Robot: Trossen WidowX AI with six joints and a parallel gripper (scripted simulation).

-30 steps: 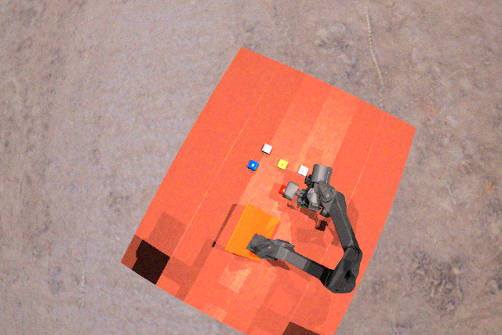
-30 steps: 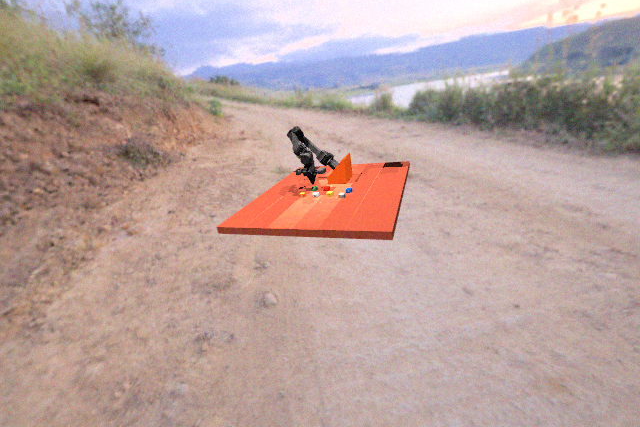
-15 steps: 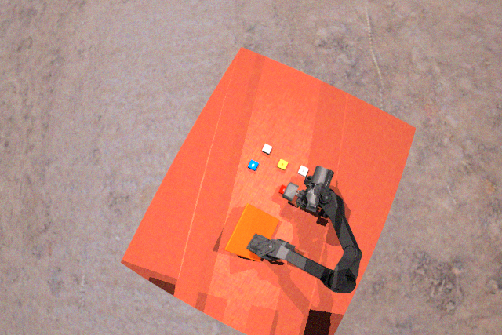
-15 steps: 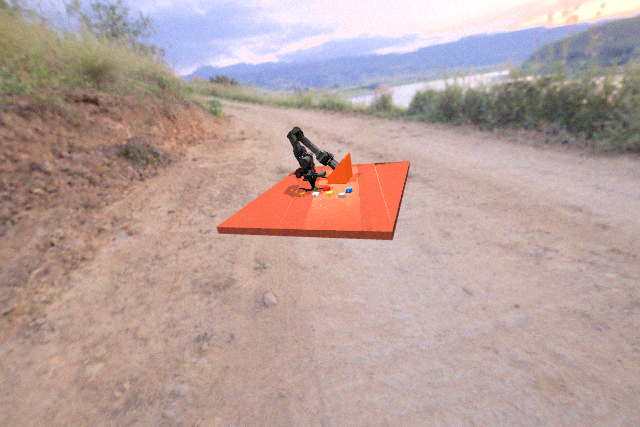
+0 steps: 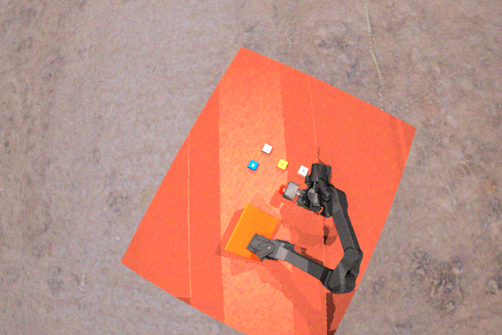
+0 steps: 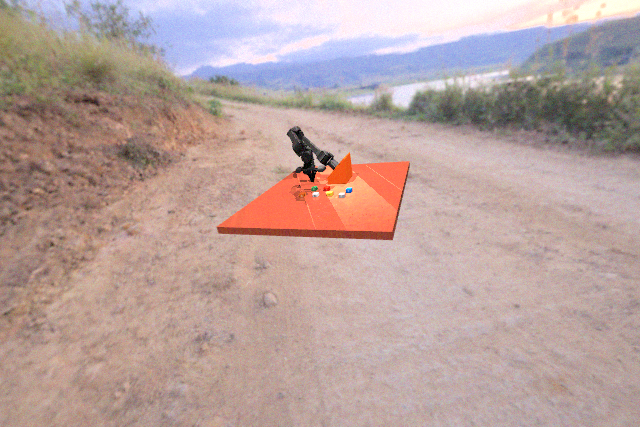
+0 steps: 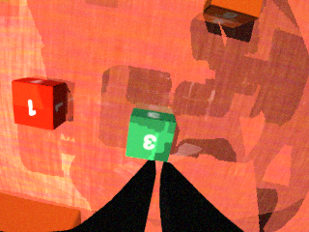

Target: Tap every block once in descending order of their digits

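Right now the green block is 40 mm below my gripper tip. From my gripper tip the other things lie so: white block: 110 mm ahead, 70 mm to the left, 40 mm below; orange block: 110 mm ahead, 20 mm to the right, 40 mm below; red block: 90 mm to the left, 40 mm below.
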